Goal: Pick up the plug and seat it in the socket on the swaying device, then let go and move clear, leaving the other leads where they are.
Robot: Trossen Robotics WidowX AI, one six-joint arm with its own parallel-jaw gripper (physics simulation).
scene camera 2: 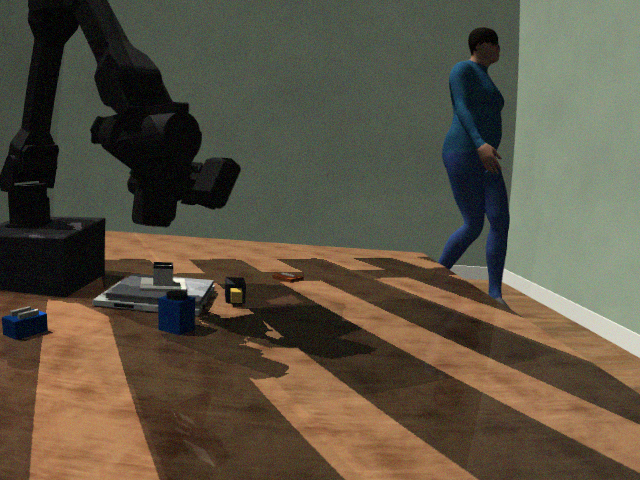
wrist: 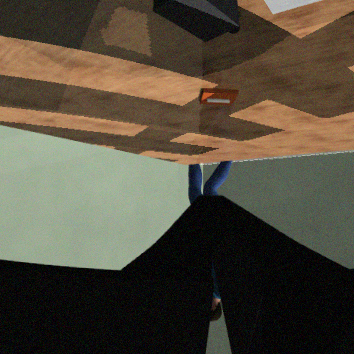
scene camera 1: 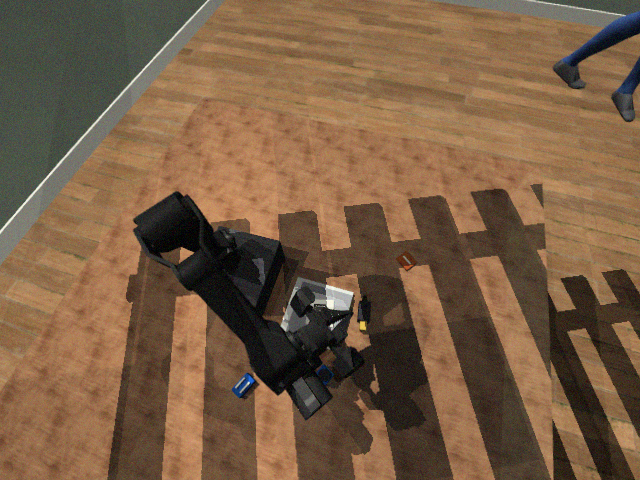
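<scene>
The plug [scene camera 1: 363, 312] [scene camera 2: 234, 290], black with a yellow tip, lies on the floor just right of the flat grey device [scene camera 1: 338, 296] [scene camera 2: 200, 287]. A grey upright block [scene camera 2: 162, 272] stands on the device. My gripper [scene camera 2: 227, 178] [wrist: 209, 207] is shut and empty. It hangs well above the floor, up and to the left of the plug in the scene camera 2 view, and points level toward the far wall. The arm covers part of the device in the scene camera 1 view.
A blue block [scene camera 1: 324, 372] [scene camera 2: 176, 313] stands in front of the device. A blue lead [scene camera 1: 244, 386] [scene camera 2: 24, 323] lies to its left. An orange lead [scene camera 1: 407, 259] [scene camera 2: 288, 276] [wrist: 218, 96] lies further off. A person in blue [scene camera 2: 475, 154] [scene camera 1: 594, 46] walks by the far wall.
</scene>
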